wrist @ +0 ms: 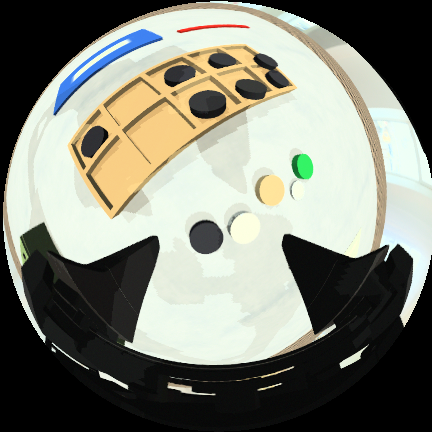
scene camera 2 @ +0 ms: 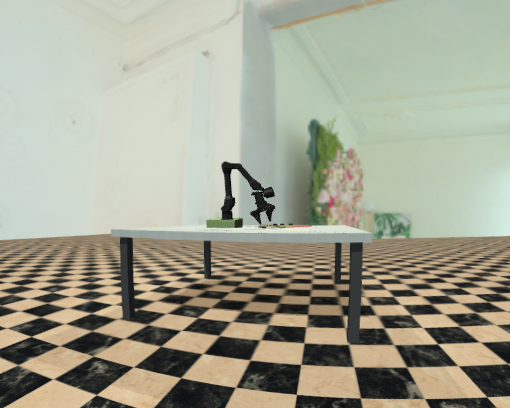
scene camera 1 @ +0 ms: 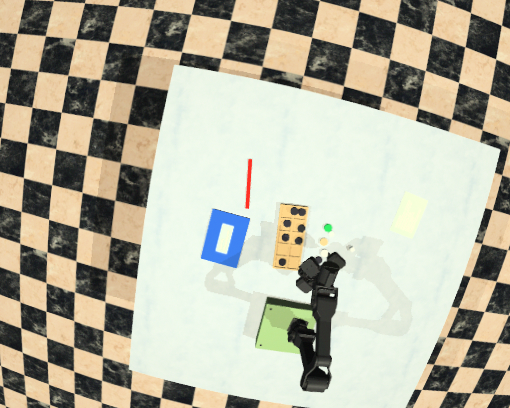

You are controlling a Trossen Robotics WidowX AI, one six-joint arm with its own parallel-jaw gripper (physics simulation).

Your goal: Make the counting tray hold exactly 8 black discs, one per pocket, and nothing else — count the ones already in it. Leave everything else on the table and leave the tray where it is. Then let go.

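Note:
The tan counting tray has two rows of pockets with several black discs. At its far end, one disc seems to lie over the middle divider, close to another disc. One disc is in a near-end corner pocket. Three pockets towards that end are empty. A loose black disc lies on the table, beside a cream disc. My gripper is open and empty above the table, its fingers to either side of these two in the wrist view.
A tan disc, a green disc and a small white disc lie beside the tray. A blue frame, red strip, pale yellow sheet, small light piece and green base are also there.

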